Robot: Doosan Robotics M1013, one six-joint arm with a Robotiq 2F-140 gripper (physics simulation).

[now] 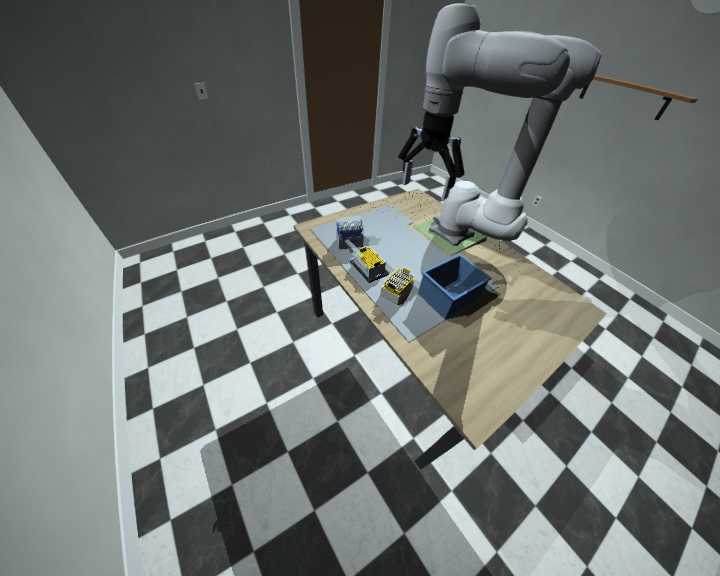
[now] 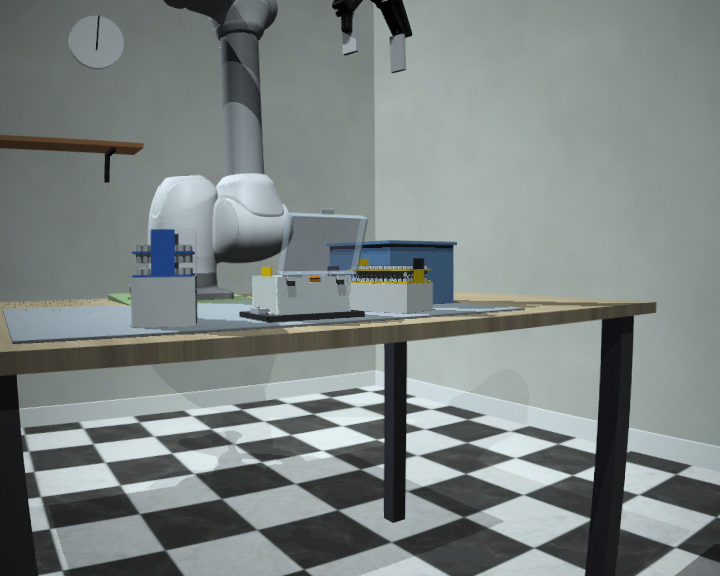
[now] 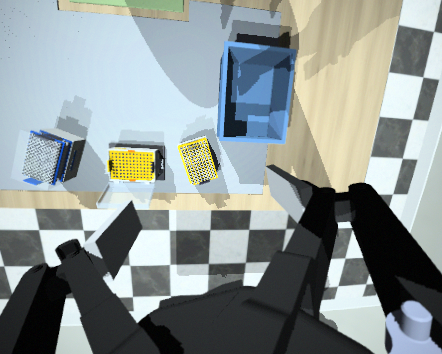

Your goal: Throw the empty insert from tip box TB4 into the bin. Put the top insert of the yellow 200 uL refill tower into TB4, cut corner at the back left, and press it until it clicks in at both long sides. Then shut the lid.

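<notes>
Tip box TB4 is white and stands on a dark base with its clear lid open. A yellow insert with empty holes sits in the box. The yellow refill tower, with tips in its top insert, stands turned at an angle between the box and the blue bin. The bin holds no clearly visible insert. My gripper is open and empty, high above the table and pointing down.
A blue refill tower stands on the other side of the tip box. The towers and box stand on a grey-blue mat near the table edge. The arm's base is on a green plate.
</notes>
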